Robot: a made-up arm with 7 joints. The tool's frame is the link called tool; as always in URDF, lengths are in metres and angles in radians.
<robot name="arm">
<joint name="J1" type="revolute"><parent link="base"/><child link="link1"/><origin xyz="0.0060 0.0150 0.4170" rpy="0.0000 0.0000 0.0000"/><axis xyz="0 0 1"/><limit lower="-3.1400" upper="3.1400"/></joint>
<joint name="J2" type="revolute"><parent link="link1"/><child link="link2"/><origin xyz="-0.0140 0.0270 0.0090" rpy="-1.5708 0.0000 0.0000"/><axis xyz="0 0 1"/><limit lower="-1.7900" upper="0.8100"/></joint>
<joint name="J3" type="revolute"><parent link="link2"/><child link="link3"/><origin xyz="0.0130 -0.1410 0.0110" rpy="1.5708 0.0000 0.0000"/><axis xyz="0 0 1"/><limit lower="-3.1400" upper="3.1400"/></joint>
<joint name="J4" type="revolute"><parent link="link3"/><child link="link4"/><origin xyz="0.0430 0.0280 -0.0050" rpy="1.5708 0.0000 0.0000"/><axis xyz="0 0 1"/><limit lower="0.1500" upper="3.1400"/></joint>
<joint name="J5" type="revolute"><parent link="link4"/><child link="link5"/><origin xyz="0.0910 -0.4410 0.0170" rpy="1.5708 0.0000 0.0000"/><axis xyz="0 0 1"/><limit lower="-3.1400" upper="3.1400"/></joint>
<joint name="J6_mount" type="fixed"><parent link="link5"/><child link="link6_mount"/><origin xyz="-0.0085 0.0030 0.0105" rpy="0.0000 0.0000 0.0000"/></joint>
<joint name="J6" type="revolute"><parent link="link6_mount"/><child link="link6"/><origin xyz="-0.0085 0.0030 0.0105" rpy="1.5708 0.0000 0.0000"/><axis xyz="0 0 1"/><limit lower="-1.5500" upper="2.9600"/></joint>
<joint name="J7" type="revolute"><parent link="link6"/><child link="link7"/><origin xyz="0.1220 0.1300 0.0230" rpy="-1.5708 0.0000 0.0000"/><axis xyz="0 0 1"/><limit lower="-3.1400" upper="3.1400"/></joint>
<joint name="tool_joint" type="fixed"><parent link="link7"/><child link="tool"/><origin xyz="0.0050 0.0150 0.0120" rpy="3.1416 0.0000 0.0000"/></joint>
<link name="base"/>
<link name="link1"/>
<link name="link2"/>
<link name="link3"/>
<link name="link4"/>
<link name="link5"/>
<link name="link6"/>
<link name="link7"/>
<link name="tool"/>
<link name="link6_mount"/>
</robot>
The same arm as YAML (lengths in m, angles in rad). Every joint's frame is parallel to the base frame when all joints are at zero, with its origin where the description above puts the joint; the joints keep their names.
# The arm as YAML. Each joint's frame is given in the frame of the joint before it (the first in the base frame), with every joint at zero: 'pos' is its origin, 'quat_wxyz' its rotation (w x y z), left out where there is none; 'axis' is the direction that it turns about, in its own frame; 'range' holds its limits. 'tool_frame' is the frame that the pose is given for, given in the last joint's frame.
length_unit: m
angle_unit: rad
joints:
  - joint: J1
    pos: [0.006, 0.015, 0.417]
    axis: [0.0, 0.0, 1.0]
    range: [-3.14, 3.14]
  - joint: J2
    pos: [-0.014, 0.027, 0.009]
    axis: [0.0, 1.0, 0.0]
    range: [-1.79, 0.81]
  - joint: J3
    pos: [0.013, 0.011, 0.141]
    axis: [0.0, 0.0, 1.0]
    range: [-3.14, 3.14]
  - joint: J4
    pos: [0.043, 0.028, -0.005]
    axis: [0.0, -1.0, 0.0]
    range: [0.15, 3.14]
  - joint: J5
    pos: [0.091, -0.017, -0.441]
    axis: [0.0, 0.0, -1.0]
    range: [-3.14, 3.14]
  - joint: J6
    pos: [-0.017, -0.006, -0.021]
    axis: [0.0, 1.0, 0.0]
    range: [-1.55, 2.96]
  - joint: J7
    pos: [0.122, 0.023, -0.13]
    axis: [0.0, 0.0, -1.0]
    range: [-3.14, 3.14]
tool_frame:
  pos: [0.005, -0.015, -0.012]
  quat_wxyz: [1.0, 0.000007, 0.0, 0.0]

